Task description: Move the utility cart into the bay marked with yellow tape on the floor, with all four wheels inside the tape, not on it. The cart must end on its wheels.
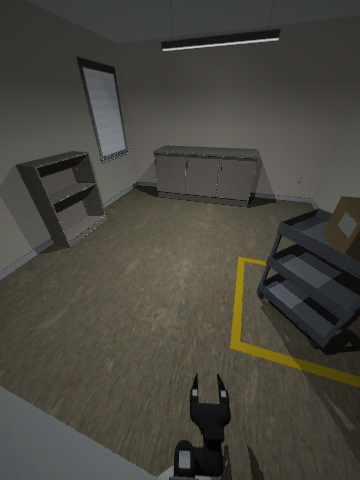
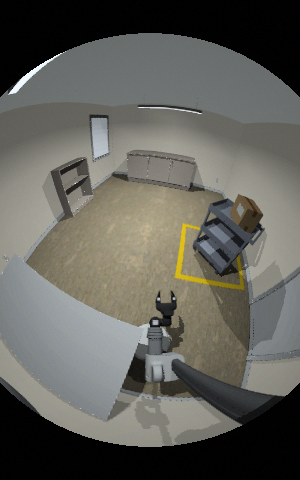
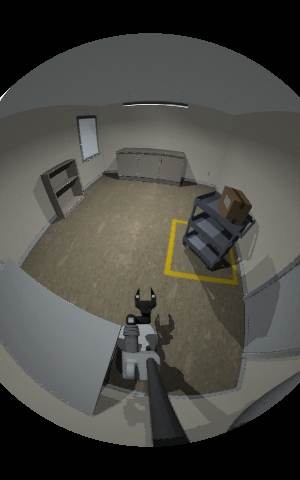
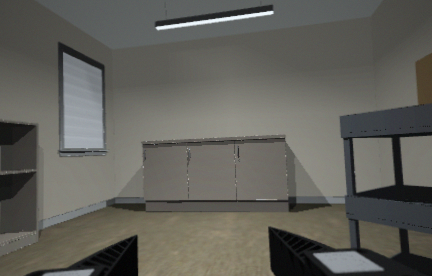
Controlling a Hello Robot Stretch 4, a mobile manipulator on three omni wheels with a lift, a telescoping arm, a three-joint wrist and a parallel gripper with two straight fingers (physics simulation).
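Frame: origin at the robot's base, x ahead, y left, z up, level; millimetres.
Seen in the pictures: gripper, fingertip midpoint: (image 1: 207, 373) (image 2: 164, 290) (image 3: 144, 287) (image 4: 204, 251).
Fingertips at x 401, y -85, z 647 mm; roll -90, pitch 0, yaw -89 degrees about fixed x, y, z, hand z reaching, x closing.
Note:
Offsets run from my fingertips to a thing's top centre. "spot": to the spot under its first point. Level surfaces: height alone.
The dark grey utility cart (image 1: 305, 241) (image 2: 216, 241) (image 3: 205, 236) (image 4: 385, 122) stands upright at the right, with a brown box on its top tray. The yellow tape {spot: dz -674, dx +809, dy -402 mm} (image 1: 238, 305) (image 2: 180, 252) (image 3: 170, 247) runs around its base. The two wheels that show on its near-left side are on the floor inside the left and front strips. The wheels on the far-right side are hidden, and the cart covers part of the back and right strips. My gripper (image 1: 207, 376) (image 2: 166, 293) (image 3: 145, 290) (image 4: 204, 251) is open and empty, outside the tape, left of and nearer than the cart, touching nothing.
The brown box {dz +398, dx +706, dy -966 mm} (image 1: 350, 210) (image 2: 252, 214) (image 3: 240, 206) sits on the cart. A low cabinet (image 1: 202, 175) (image 4: 212, 175) stands at the back wall, an open shelf unit (image 1: 40, 205) at the left wall. A large grey surface {dz +45 mm} (image 1: 60, 435) (image 2: 65, 325) is close at my left. A wall runs right of the cart.

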